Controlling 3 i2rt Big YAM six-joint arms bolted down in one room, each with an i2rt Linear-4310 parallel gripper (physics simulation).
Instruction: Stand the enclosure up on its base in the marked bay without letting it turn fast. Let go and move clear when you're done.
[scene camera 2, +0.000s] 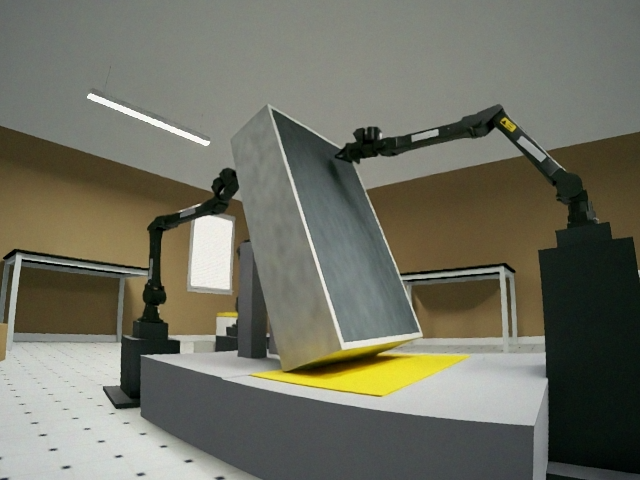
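Note:
The enclosure (310, 232), a tall grey box with a white-edged dark front face, leans back to the left on its lower rear edge. Its yellow underside is tilted up off the yellow marked bay (387, 379) at the front and right. The gripper of the arm at the right (342, 153) is at the upper right part of the dark face, its tips at or very near the surface; whether its fingers are open or shut is unclear. The arm at the left reaches to the enclosure's upper rear side, and its fingertips are hidden behind the box. The third arm's gripper does not show.
The grey platform (336, 418) carries the bay. A grey post (251, 299) stands behind the enclosure at the left. A black pedestal (591, 351) stands at the right, a smaller one (149, 356) at the left. Tables (77, 264) (460, 273) stand along the walls.

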